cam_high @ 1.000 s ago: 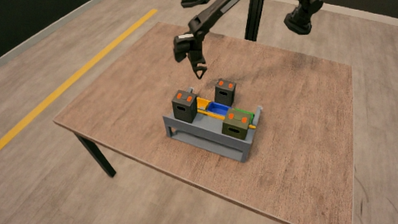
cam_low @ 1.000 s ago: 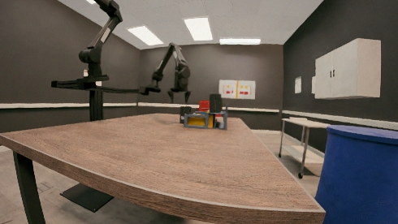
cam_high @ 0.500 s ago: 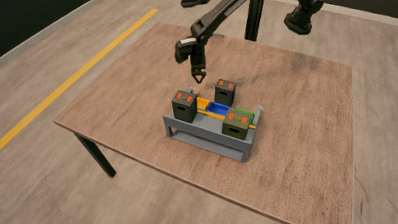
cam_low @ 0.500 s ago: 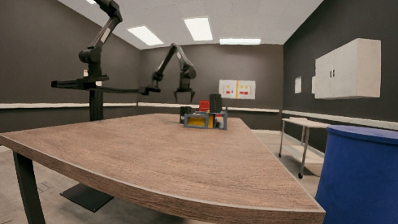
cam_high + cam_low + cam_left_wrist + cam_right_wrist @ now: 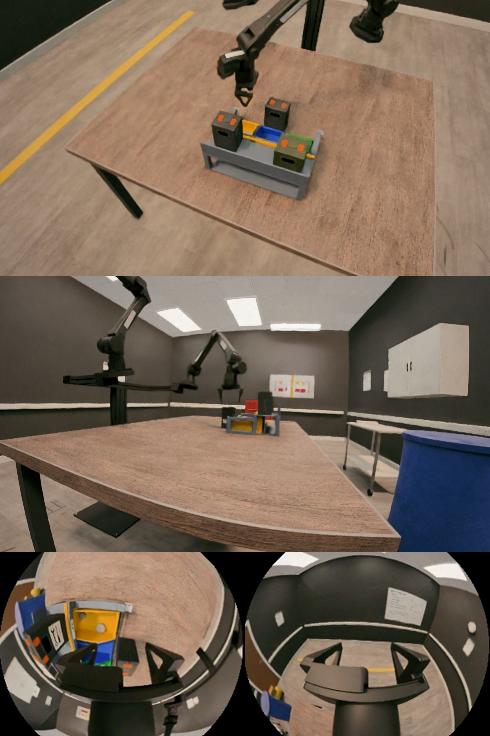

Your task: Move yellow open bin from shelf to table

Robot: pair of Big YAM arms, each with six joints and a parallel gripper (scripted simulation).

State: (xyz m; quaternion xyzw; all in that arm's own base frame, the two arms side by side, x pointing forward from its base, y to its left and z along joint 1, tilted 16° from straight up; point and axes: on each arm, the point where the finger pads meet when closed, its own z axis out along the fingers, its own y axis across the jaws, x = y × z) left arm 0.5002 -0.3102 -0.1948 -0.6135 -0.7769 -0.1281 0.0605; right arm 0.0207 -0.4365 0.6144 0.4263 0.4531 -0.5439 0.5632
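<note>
Right now my left hand is 120 mm above the yellow open bin, 100 mm short of it and 20 mm to the right of it. Also, from my left hand: grey shelf (130 mm to the left, 120 mm ahead, 100 mm below); dark lidded bin (110 mm to the left, 100 mm below, 50 mm behind).
</note>
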